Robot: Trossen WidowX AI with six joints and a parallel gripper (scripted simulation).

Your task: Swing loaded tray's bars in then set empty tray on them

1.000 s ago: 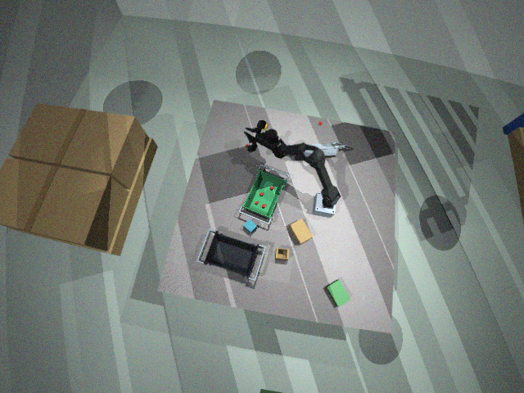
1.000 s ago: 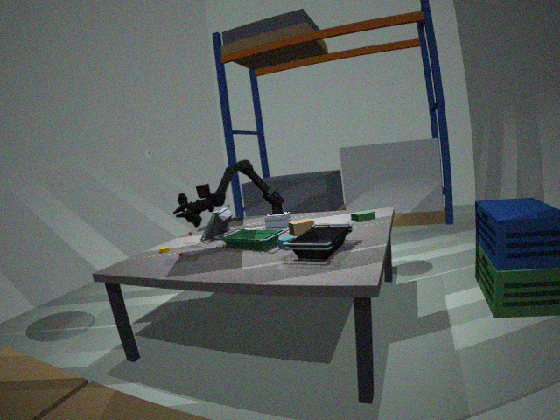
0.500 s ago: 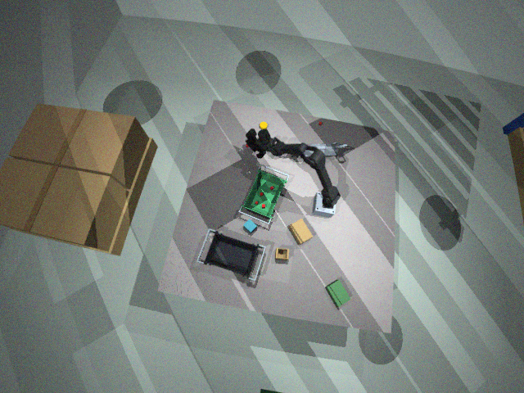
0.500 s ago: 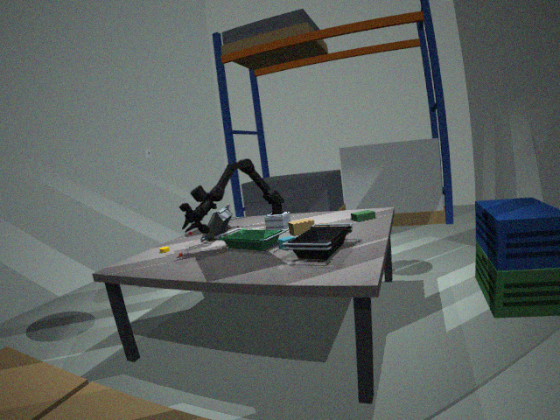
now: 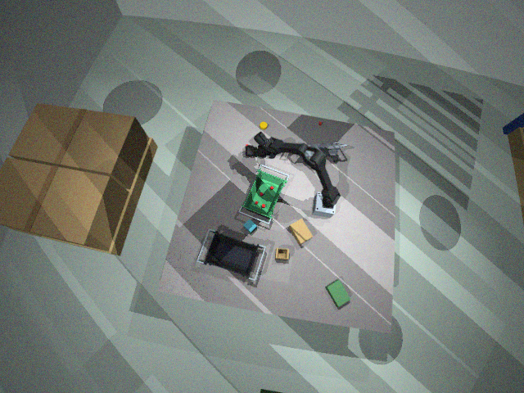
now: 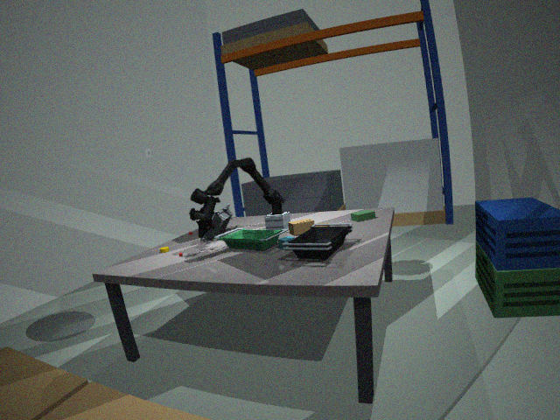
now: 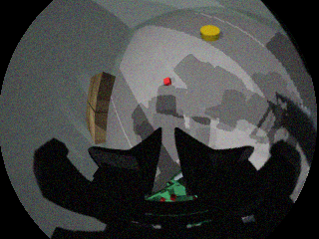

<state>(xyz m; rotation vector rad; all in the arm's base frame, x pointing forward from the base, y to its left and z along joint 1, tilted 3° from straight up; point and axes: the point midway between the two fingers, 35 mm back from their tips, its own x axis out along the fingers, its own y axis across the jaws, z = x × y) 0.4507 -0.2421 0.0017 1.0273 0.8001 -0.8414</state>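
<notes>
The teal block lies 430 mm to the left of my gripper tip, 50 mm below it and 40 mm behind it. From my gripper tip the other things lie so: yellow piece (260 mm to the right, 70 mm below, 20 mm behind); grey tray (380 mm behind, 120 mm to the right); red block (90 mm to the right, 70 mm below, 60 mm ahead).
</notes>
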